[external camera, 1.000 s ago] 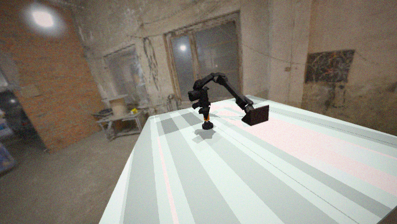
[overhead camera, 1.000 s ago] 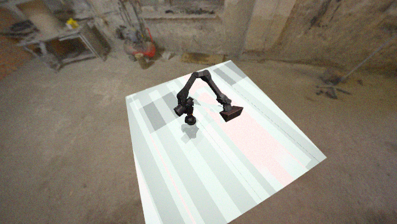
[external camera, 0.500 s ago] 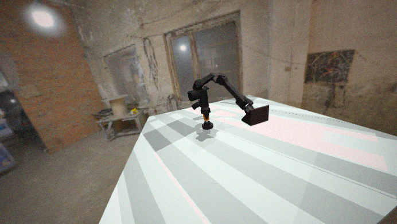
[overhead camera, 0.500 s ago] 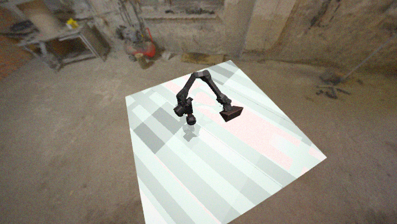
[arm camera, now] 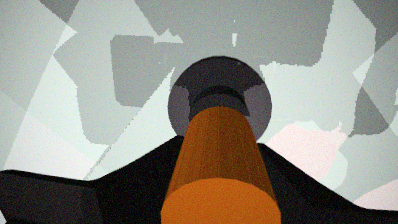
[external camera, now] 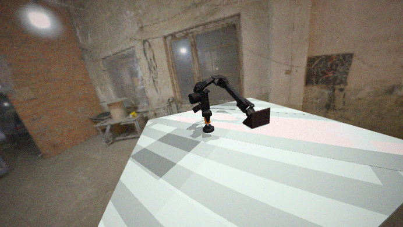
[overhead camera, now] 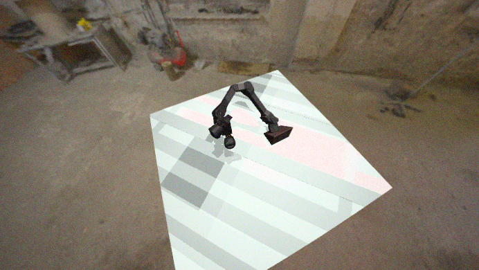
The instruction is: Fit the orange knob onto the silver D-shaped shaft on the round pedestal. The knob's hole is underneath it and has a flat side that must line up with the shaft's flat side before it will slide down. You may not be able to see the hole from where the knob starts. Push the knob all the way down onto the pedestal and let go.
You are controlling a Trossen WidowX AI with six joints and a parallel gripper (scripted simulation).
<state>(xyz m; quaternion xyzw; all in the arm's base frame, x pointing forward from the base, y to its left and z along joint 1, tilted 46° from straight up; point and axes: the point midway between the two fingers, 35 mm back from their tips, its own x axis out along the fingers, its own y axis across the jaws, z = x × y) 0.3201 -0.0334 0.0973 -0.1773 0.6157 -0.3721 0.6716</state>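
Now: gripper tip 30 mm below the orange knob. Also, from my gripper tip: round pedestal 40 mm below.
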